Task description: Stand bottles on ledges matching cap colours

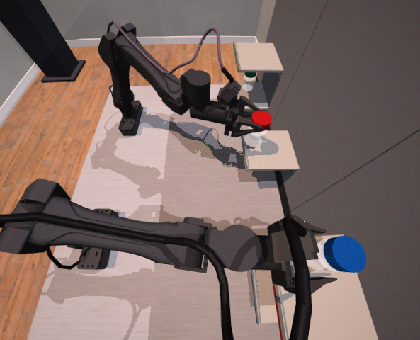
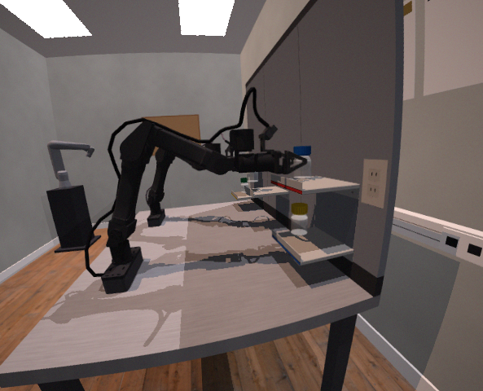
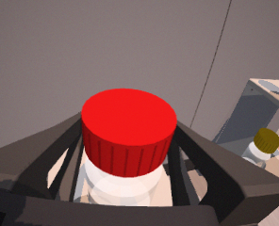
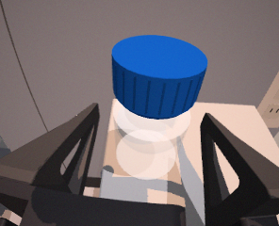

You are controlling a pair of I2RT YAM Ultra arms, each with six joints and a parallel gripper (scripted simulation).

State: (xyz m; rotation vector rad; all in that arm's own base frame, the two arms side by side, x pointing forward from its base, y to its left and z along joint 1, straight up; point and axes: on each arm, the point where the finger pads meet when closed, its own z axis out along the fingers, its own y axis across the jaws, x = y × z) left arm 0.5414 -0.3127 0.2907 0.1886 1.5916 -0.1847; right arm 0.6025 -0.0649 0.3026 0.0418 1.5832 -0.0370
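The blue-capped bottle is 10 mm ahead of my right hand and 10 mm below it. From my right hand the other things lie so: grey wall panel (100 mm ahead, 350 mm to the left, 100 mm above); red-capped bottle (60 mm behind, 340 mm to the left, 60 mm below); yellow-capped bottle (10 mm ahead, 200 mm below).
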